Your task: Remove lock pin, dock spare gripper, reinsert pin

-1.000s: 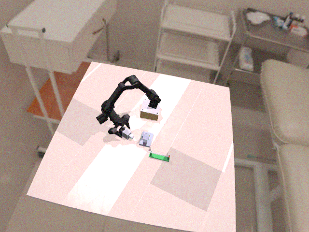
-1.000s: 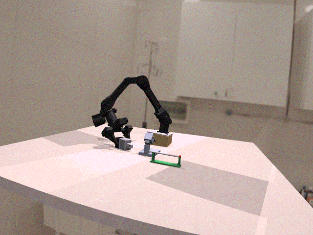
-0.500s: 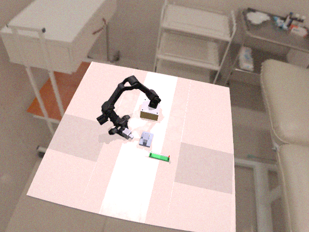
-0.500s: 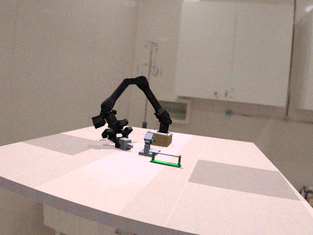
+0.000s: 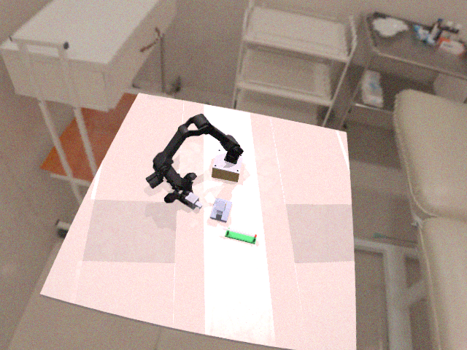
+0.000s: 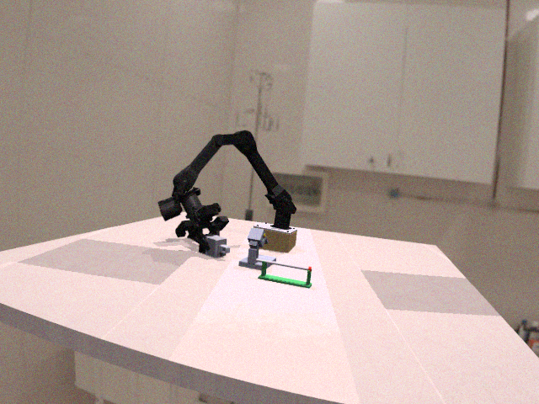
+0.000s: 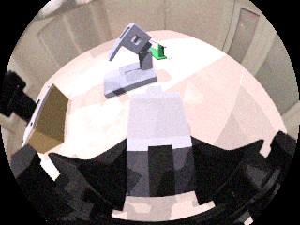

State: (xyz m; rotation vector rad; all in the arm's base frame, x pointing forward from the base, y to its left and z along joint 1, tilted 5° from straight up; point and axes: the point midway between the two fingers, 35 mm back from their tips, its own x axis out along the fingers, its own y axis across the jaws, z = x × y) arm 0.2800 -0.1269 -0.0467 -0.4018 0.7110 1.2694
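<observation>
Now: gripper tip 150 mm to the right of the grey mount and 30 mm below it. From my gripper tip the other things lie so: spare gripper (10 mm above); green rack (270 mm to the left, 90 mm ahead).
</observation>
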